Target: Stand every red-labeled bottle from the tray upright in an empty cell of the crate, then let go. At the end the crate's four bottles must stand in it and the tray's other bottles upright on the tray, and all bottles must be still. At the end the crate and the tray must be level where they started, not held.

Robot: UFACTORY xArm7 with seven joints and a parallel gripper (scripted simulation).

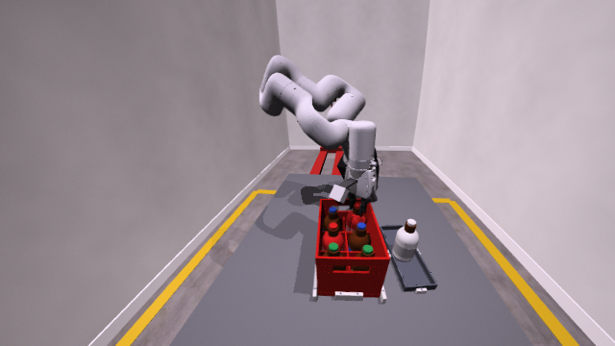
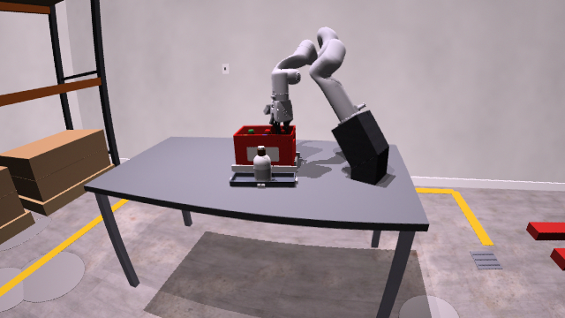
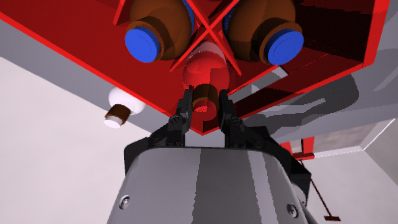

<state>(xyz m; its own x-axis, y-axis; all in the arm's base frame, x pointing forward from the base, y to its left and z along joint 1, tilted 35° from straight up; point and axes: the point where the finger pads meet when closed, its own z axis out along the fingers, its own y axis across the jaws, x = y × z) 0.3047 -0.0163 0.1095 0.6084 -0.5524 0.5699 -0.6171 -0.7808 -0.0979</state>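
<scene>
Now: the red crate 100 mm below my hand, 80 mm ahead of it and 50 mm to the right of it. Round my hand: white bottle 160 mm to the left, 100 mm below, 70 mm ahead; then dark tray 170 mm to the left, 170 mm below, 80 mm ahead.
</scene>
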